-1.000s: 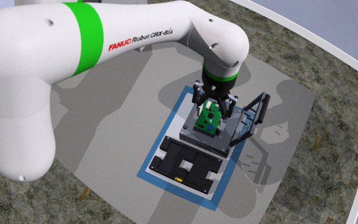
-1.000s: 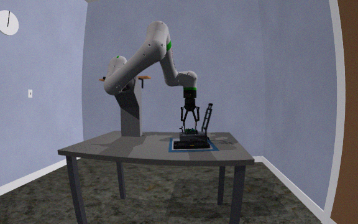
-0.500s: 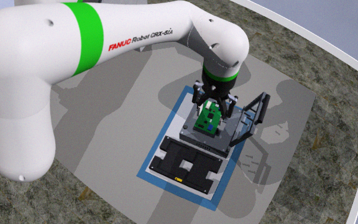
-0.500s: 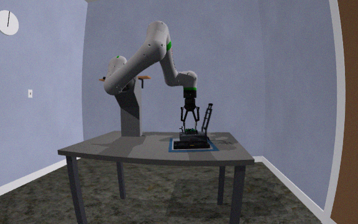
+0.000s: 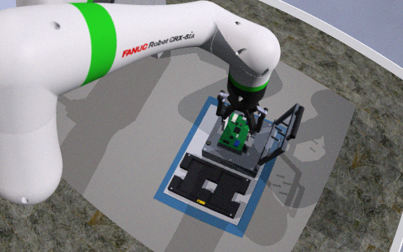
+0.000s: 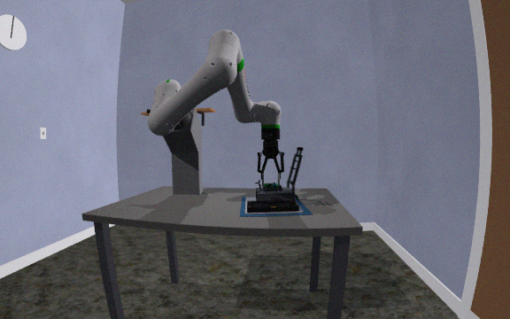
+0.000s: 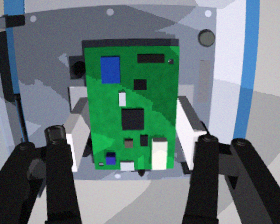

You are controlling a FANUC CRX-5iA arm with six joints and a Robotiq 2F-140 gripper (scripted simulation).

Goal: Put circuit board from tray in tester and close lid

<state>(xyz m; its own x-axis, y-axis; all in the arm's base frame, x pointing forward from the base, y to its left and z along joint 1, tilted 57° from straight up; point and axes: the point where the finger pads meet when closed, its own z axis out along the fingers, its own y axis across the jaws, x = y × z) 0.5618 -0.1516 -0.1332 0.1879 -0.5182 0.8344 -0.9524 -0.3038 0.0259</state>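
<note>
The green circuit board lies 2 cm below my hand. From my hand the other things lie so: black latch hook: 7 cm behind, 5 cm to the left, 2 cm below; lid: 12 cm ahead, 8 cm above, 2 cm to the left.
</note>
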